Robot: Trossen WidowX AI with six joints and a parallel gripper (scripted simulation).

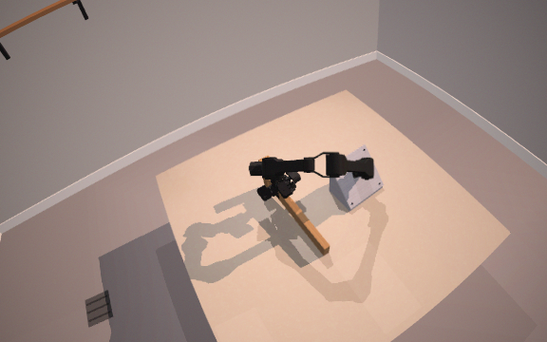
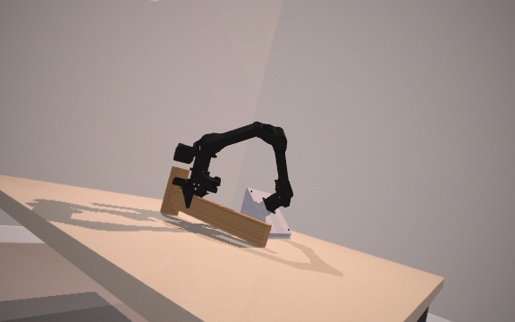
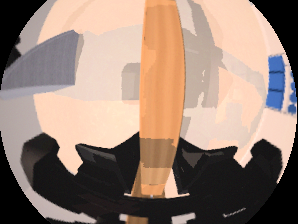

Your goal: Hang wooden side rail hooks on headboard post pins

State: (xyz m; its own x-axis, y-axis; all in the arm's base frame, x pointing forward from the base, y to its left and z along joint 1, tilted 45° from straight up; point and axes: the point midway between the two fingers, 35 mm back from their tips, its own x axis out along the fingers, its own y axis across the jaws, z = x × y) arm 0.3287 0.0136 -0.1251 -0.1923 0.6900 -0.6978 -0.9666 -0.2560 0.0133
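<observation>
Now: the headboard post 10 cm to the right of my gripper tip, 5 cm above it and 1 cm ahead of it.
</observation>
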